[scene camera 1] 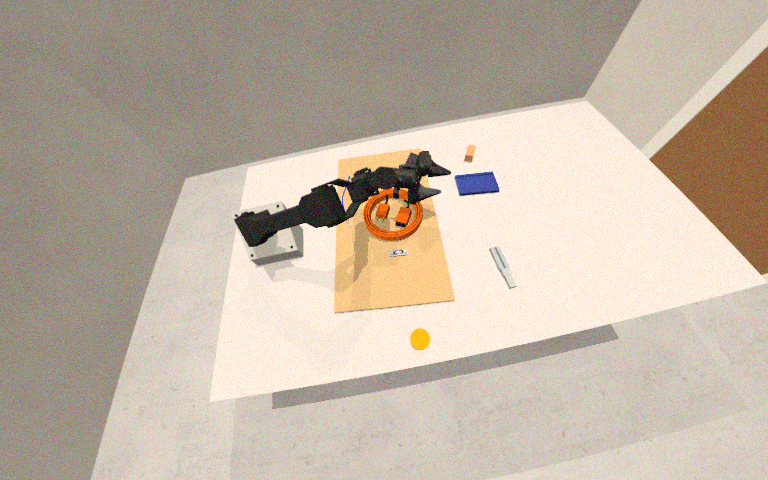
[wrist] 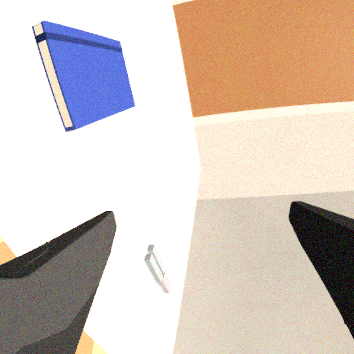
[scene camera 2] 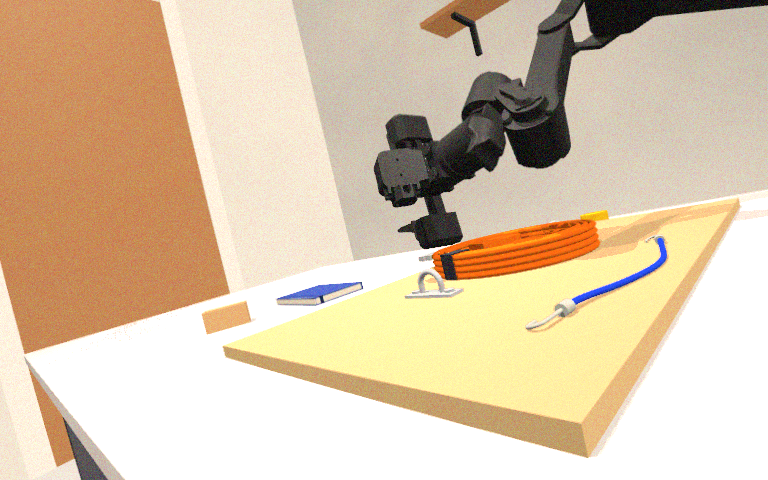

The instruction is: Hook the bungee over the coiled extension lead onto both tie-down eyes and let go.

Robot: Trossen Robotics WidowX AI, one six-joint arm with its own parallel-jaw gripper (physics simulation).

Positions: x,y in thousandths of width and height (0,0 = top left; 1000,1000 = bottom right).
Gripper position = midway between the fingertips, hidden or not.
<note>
My gripper (scene camera 2: 511,422) is open and holds nothing. Also in view: an orange coiled extension lead (scene camera 2: 696,516). The table carries a small tan block (scene camera 2: 294,661). I also see a tan board (scene camera 2: 610,749).
The orange coiled extension lead also shows in scene camera 1 (scene camera 1: 527,447). My gripper shows as well in scene camera 1 (scene camera 1: 580,380) and in the wrist view (wrist: 572,606). The tan board also shows in scene camera 1 (scene camera 1: 477,580). The wrist view does not show the orange coiled extension lead: it is out of frame. The wrist view does not show the small tan block: it is out of frame.
</note>
